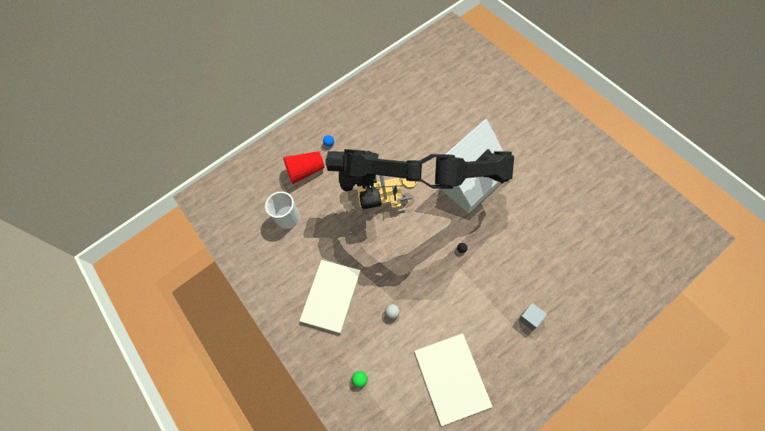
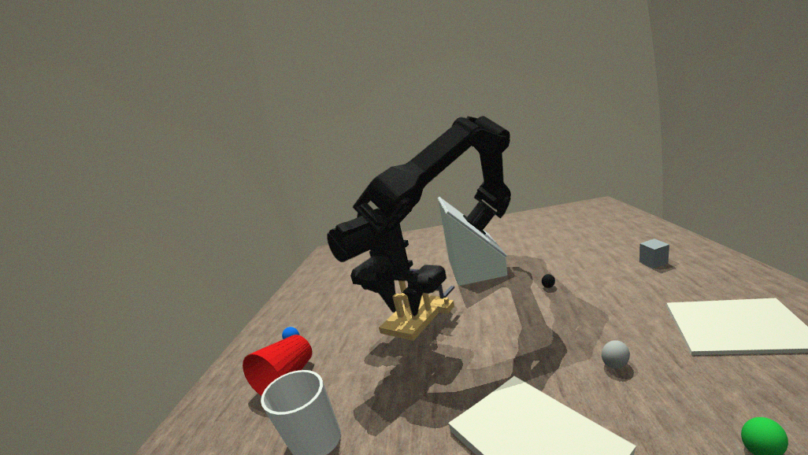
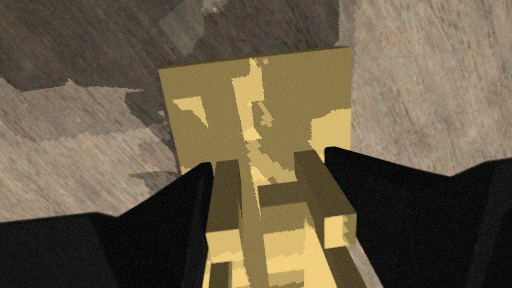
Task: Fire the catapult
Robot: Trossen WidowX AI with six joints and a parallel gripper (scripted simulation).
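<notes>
Now: the black ball 330 mm to the left of my gripper tip, 70 mm behind it and 40 mm below it. From my gripper tip the other things lie so: white mug: 240 mm ahead, 160 mm to the right, 30 mm below; then blue ball: 270 mm to the right, 50 mm behind, 40 mm below; then wooden catapult: 60 mm to the left, 50 mm behind, 20 mm above.
</notes>
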